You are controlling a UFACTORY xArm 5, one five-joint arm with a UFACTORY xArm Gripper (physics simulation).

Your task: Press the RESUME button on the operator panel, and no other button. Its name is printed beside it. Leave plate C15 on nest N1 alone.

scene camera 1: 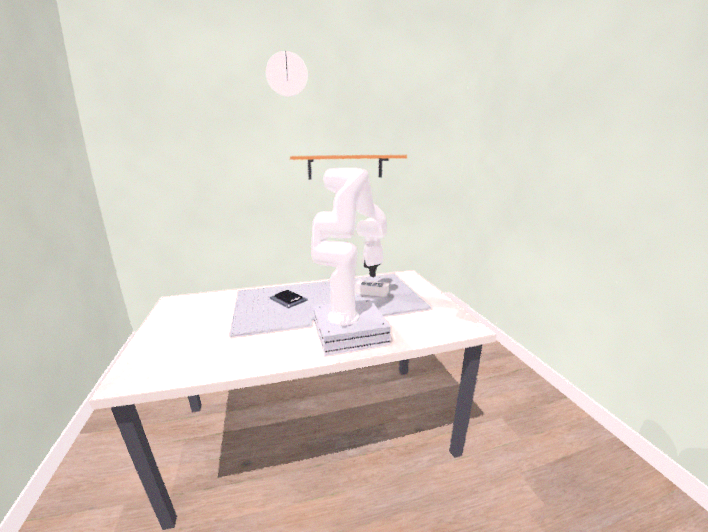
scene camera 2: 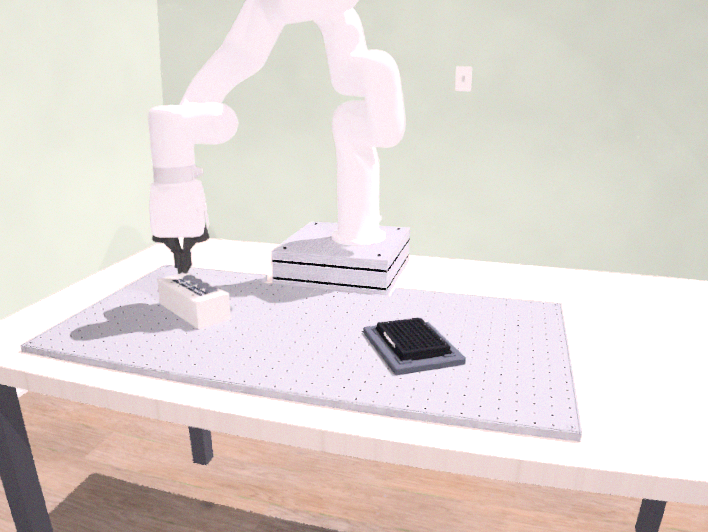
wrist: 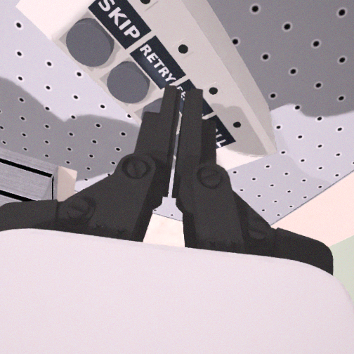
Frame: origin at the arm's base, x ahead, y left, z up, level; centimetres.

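Seen in the pictures: gripper, between the fingertips: [scene camera 1: 372, 276] [scene camera 2: 184, 271]; arm's base, origin of its link: [scene camera 1: 343, 317] [scene camera 2: 358, 237].
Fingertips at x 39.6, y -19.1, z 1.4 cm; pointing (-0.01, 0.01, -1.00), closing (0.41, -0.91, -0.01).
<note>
Offsets run from my fingertips to a thing's top centre. Level surfaces: height alone.
The white operator panel {dx -1.4, dy +0.3, dz -3.2 cm} [scene camera 1: 374, 291] [scene camera 2: 212, 312] [wrist: 200, 65] stands on the pegboard. In the wrist view the SKIP button [wrist: 90, 42] and RETRY button [wrist: 128, 82] show beside their labels. The third button, RESUME [wrist: 154, 106], is partly hidden behind the left finger, and its label is mostly covered. The CALL label is partly covered and its button is hidden. My gripper [scene camera 1: 373, 275] [scene camera 2: 182, 270] [wrist: 180, 112] is shut and empty, pointing down close above the panel's button row. Whether the tips touch anything is unclear. Plate C15 {dx -3.8, dy +44.2, dz -6.1 cm} [scene camera 1: 289, 295] [scene camera 2: 413, 337] sits on nest N1 {dx -3.8, dy +44.2, dz -7.2 cm} [scene camera 2: 430, 365].
The grey pegboard {dz -8.7 cm} [scene camera 1: 257, 320] [scene camera 2: 297, 366] lies on the white table {dz -10.0 cm} [scene camera 1: 171, 354] [scene camera 2: 629, 366]. The arm's layered base block [scene camera 1: 354, 337] [scene camera 2: 329, 274] stands at the pegboard's edge. An orange shelf [scene camera 1: 347, 156] is on the wall behind the arm in scene camera 1.
</note>
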